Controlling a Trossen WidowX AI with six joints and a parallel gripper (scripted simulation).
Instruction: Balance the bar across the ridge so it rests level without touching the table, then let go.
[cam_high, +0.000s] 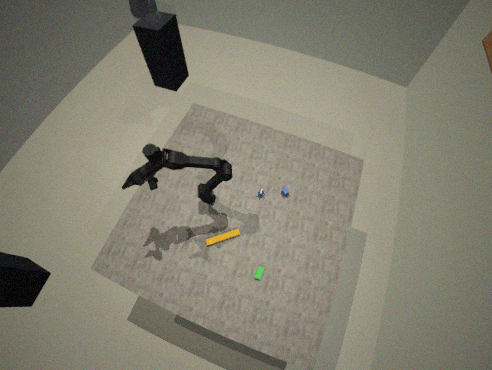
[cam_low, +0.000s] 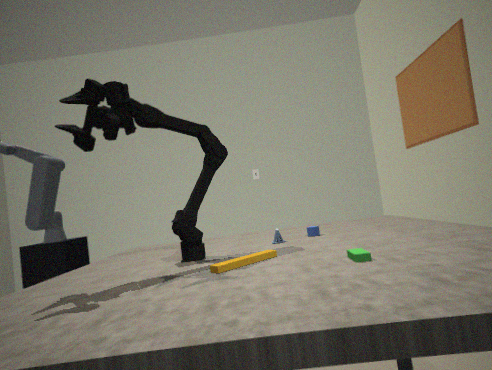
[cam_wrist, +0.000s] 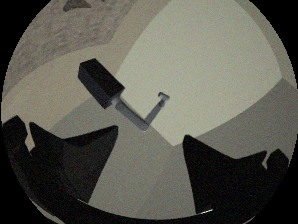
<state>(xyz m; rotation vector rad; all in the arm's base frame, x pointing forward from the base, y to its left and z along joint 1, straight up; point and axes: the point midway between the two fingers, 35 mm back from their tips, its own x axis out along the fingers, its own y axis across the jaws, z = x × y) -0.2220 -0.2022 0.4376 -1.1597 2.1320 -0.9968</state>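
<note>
My gripper tip is now 410 mm short of the yellow bar, 50 mm to the right of it and 430 mm above it. Round my gripper tip: green block (670 mm ahead, 60 mm to the right, 430 mm below); blue cube (650 mm ahead, 440 mm to the left, 420 mm below).
</note>
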